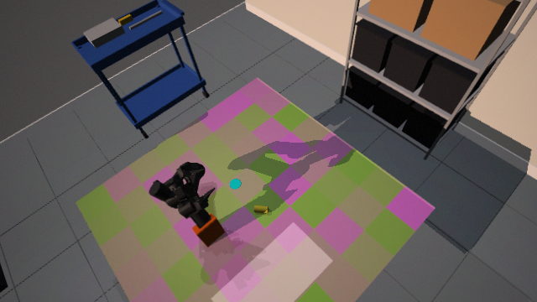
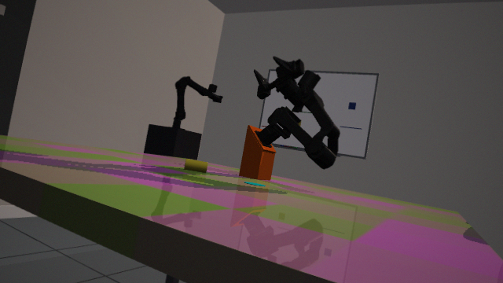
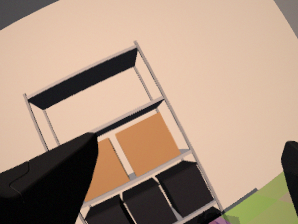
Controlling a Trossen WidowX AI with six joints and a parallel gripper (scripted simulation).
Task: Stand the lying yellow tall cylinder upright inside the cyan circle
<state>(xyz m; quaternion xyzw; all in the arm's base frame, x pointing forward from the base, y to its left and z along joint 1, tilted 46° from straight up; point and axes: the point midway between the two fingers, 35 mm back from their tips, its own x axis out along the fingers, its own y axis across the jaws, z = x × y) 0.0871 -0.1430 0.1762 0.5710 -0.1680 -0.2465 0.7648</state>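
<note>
Now: gripper tip 360 mm above the yellow cylinder, 130 mm short of it and 100 mm to the left of it. From my gripper tip the other things lie so: cyan circle (380 mm below, 130 mm ahead, 110 mm to the left).
</note>
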